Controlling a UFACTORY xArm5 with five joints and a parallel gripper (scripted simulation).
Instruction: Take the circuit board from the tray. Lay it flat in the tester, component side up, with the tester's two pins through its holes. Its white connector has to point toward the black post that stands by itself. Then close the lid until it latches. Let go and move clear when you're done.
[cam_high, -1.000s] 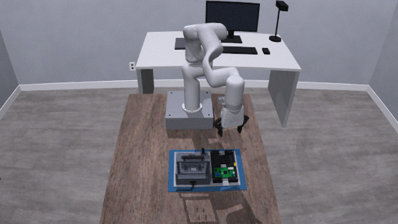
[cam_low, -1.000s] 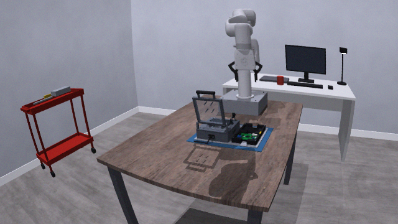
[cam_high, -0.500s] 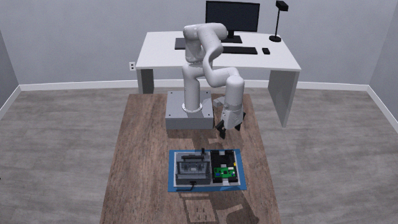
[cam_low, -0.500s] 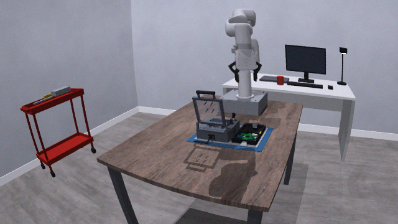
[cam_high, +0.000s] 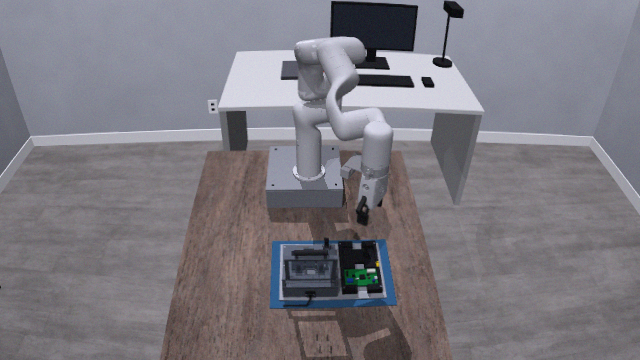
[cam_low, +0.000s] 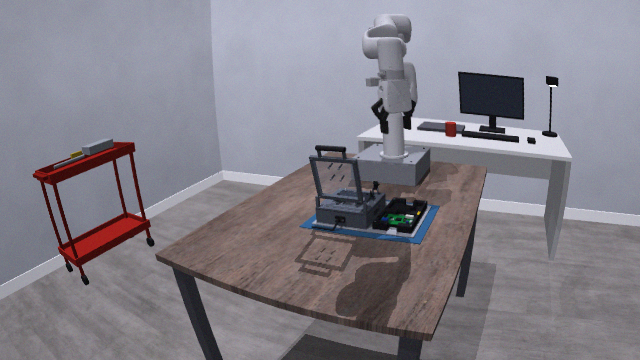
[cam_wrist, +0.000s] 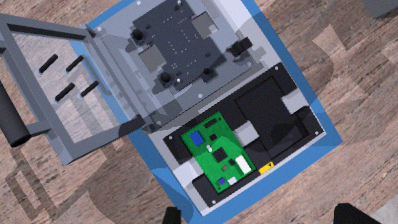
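Right now the green circuit board is 29 cm below my hand. From my hand the other things lie so: clear lid: 8 cm ahead, 17 cm to the right, 13 cm below; then grey tester: 1 cm behind, 13 cm to the right, 20 cm below.
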